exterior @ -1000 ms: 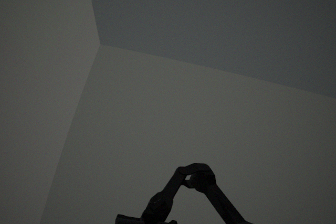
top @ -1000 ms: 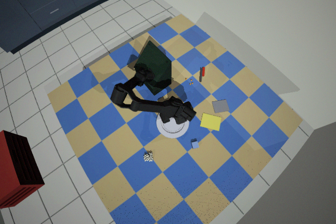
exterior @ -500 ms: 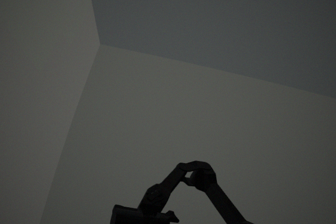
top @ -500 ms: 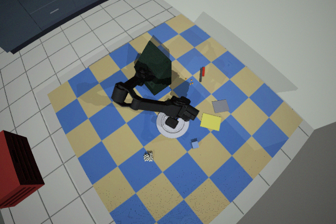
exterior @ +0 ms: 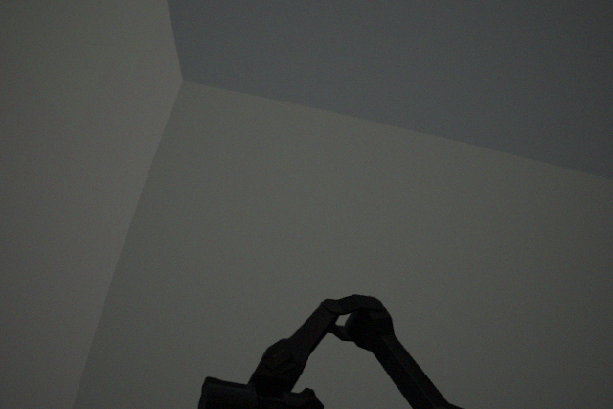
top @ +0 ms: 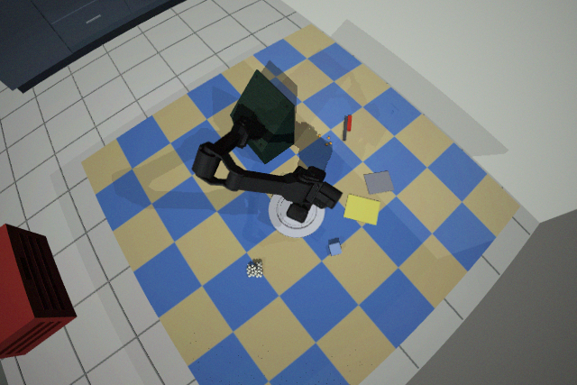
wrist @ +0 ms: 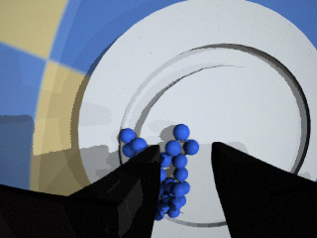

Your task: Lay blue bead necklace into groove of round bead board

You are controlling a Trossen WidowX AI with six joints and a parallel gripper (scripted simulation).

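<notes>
Now: the round white bead board 40 mm to the right of my gripper tip and 30 mm below it. From my gripper tip the other things lie so: small blue cube (190 mm ahead, 40 mm below); then grey square (290 mm to the left, 80 mm ahead, 40 mm below); then yellow pad (170 mm to the left, 120 mm ahead, 40 mm below).
</notes>
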